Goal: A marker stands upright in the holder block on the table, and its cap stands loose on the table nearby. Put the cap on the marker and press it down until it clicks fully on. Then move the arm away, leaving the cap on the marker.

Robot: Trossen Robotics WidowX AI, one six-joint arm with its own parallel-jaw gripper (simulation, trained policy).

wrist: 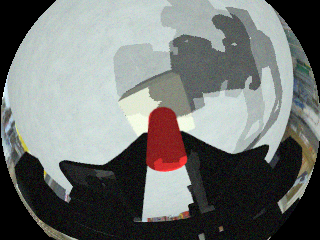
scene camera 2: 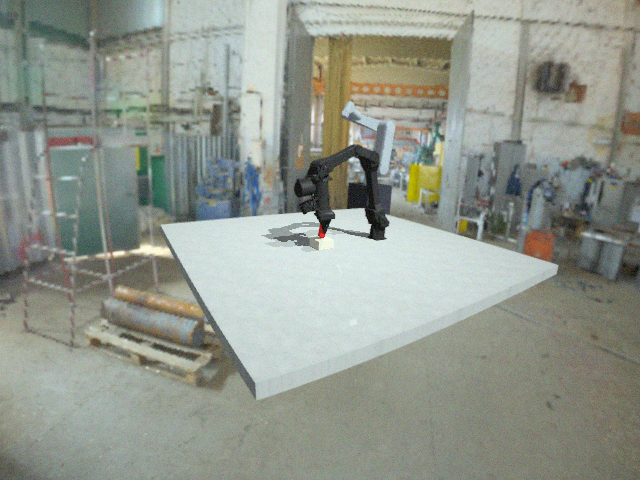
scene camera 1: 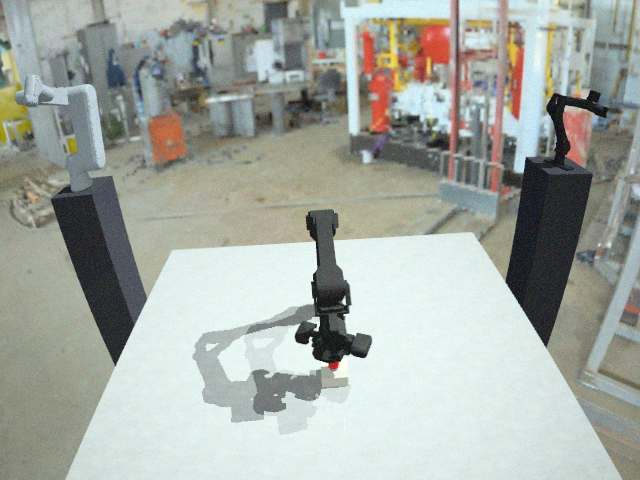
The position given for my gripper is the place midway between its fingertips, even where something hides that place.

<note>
I see my gripper [scene camera 1: 334, 359] and a red cap [wrist: 165, 151].
My gripper shows as well in the wrist view [wrist: 163, 136] and in scene camera 2 [scene camera 2: 323, 232].
</note>
